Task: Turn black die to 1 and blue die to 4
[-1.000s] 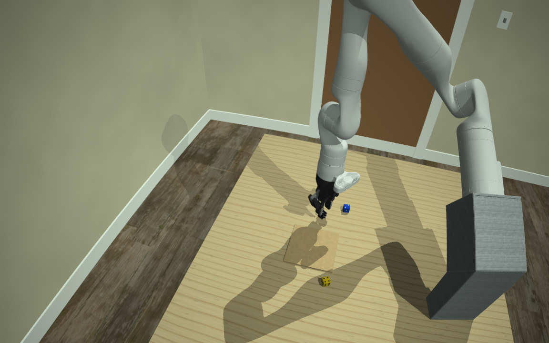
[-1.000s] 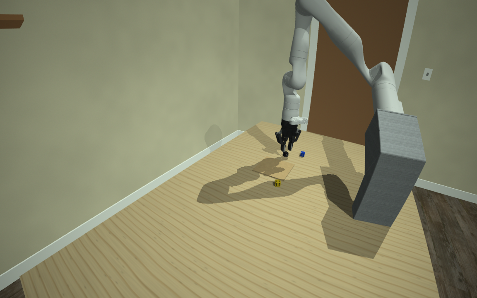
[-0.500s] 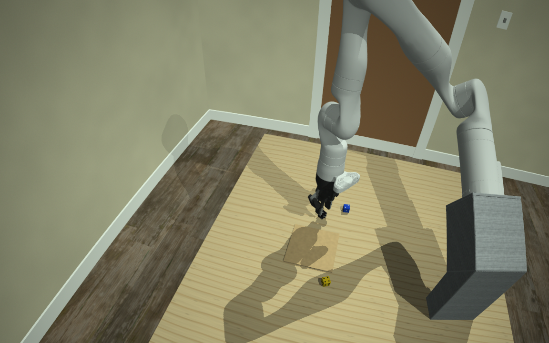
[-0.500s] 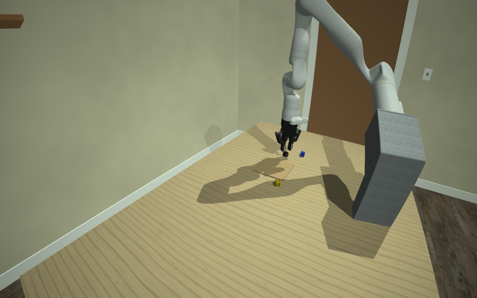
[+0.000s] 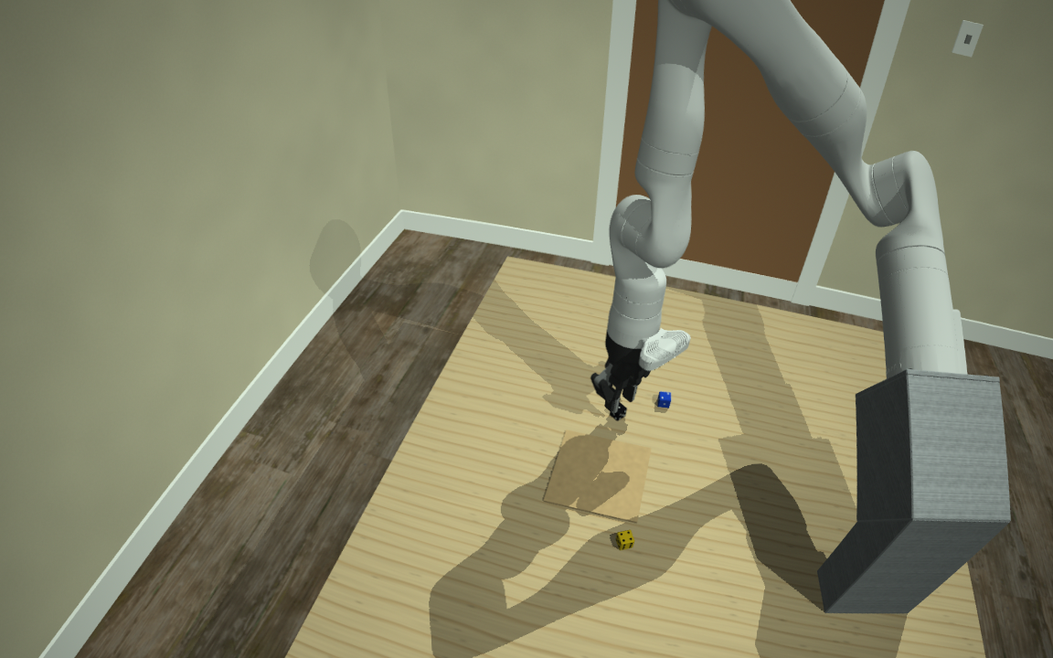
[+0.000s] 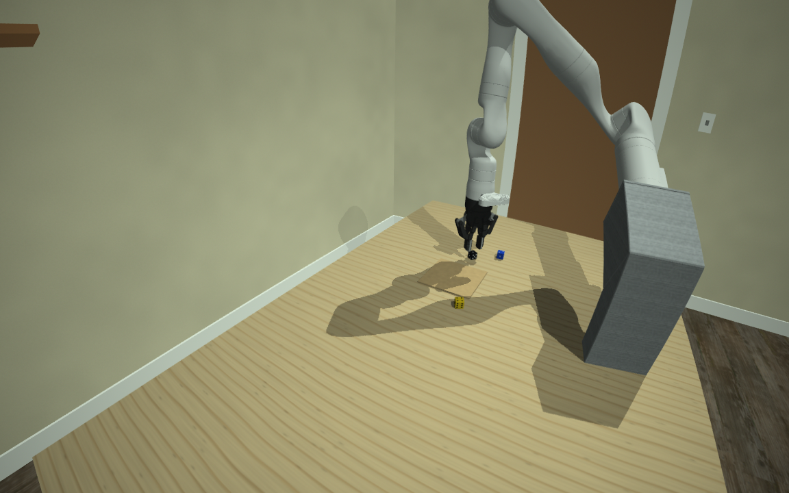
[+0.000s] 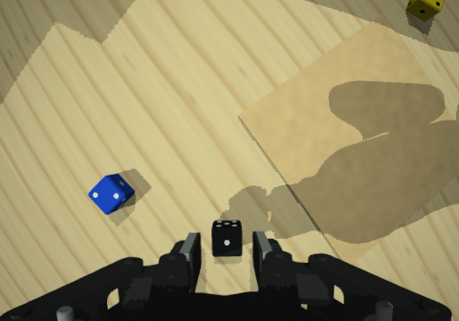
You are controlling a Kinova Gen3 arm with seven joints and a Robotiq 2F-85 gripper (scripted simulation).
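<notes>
My gripper is now 4 cm above the black die. The rest, counted from my hand: yellow die 3 cm behind, 24 cm to the left, 4 cm below; tan mat 2 cm ahead, 13 cm to the left, 4 cm below; blue die 8 cm behind, 4 cm to the right, 4 cm below.
</notes>
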